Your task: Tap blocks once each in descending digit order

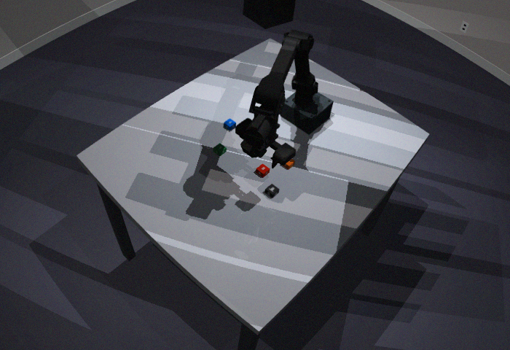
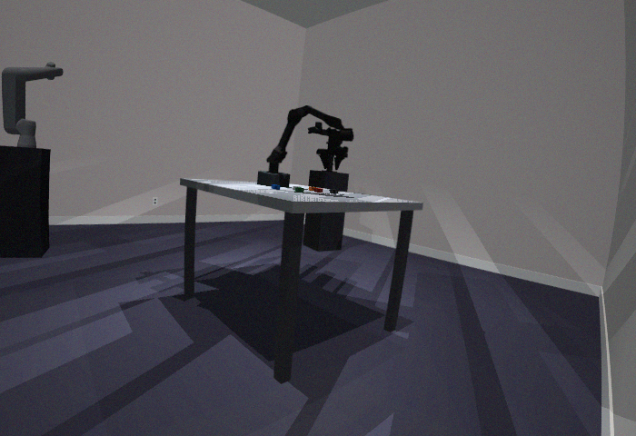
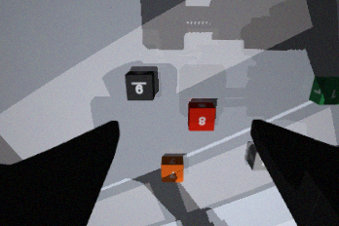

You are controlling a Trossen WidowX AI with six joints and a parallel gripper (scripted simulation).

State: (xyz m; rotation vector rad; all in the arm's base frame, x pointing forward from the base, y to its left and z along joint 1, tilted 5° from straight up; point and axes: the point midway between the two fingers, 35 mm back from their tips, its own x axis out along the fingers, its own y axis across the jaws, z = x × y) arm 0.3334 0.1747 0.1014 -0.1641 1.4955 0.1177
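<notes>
Right now the black block is 2 cm behind my gripper tip, 5 cm to the left of it and 12 cm below it. Round my gripper tip: grey block (9 cm behind, 14 cm to the right, 12 cm below); red block (4 cm behind, 4 cm to the right, 12 cm below); orange block (14 cm behind, 2 cm to the right, 12 cm below).
</notes>
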